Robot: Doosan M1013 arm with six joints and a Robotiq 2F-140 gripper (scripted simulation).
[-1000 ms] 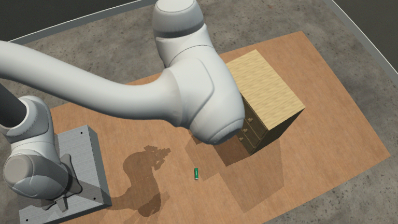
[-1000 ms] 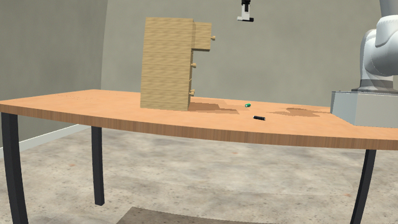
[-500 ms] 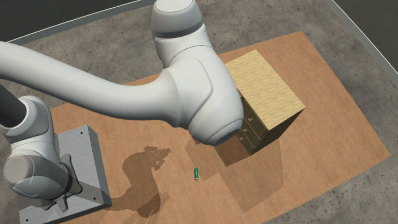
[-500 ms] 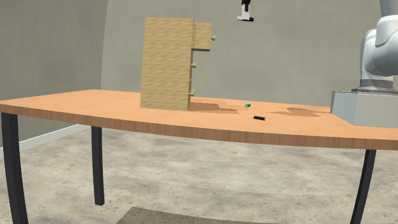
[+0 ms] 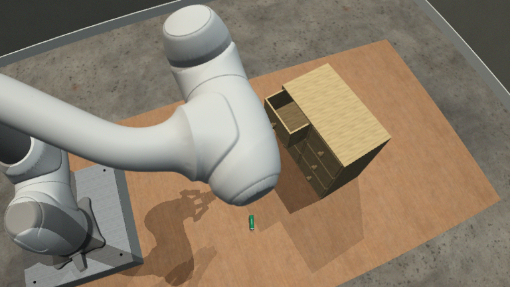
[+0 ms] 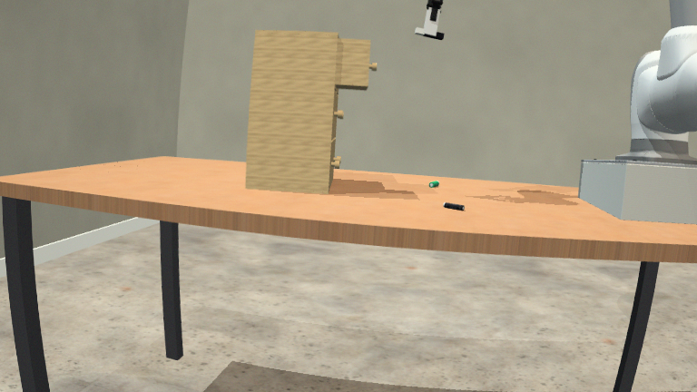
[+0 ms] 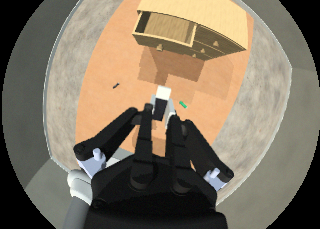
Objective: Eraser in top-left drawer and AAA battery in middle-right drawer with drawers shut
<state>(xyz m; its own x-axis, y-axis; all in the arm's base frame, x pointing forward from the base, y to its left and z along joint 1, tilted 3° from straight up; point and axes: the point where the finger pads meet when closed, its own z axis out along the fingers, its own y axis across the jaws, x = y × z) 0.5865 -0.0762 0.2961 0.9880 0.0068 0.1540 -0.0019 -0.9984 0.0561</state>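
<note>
The eraser lies 1 cm ahead of my hand and 3 cm below it. Also, from my hand: black cylinder 3 cm behind, 22 cm to the left, 39 cm below; then green AAA battery 5 cm behind, 14 cm to the right, 39 cm below.
</note>
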